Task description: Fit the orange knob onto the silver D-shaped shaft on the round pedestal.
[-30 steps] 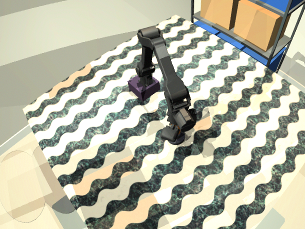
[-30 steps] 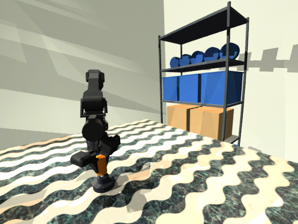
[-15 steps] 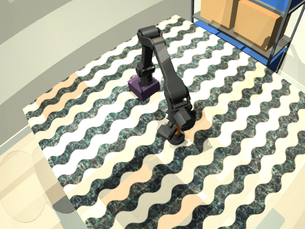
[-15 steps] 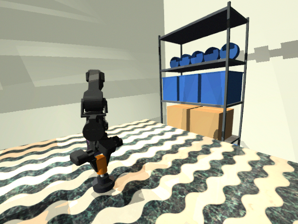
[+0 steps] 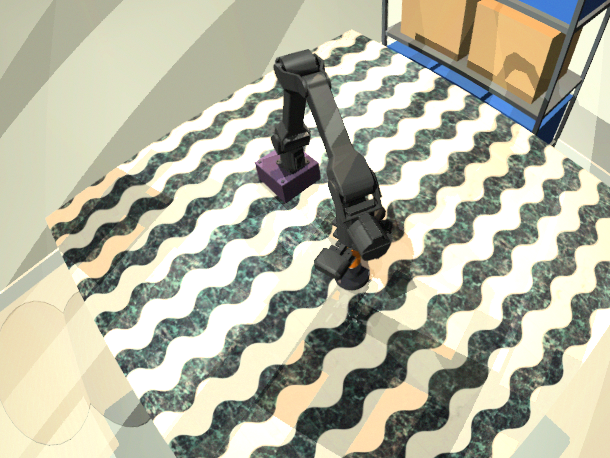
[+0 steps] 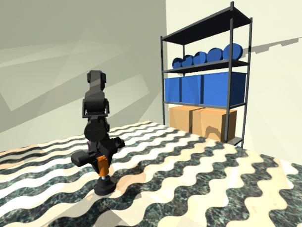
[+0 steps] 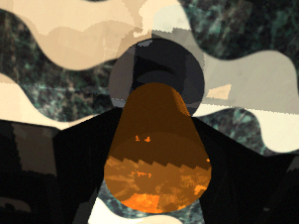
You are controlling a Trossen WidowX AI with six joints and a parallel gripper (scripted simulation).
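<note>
Now: gripper tip 3 cm below the orange knob. From my gripper tip the other things lie so: round grey pedestal 4 cm below.
</note>
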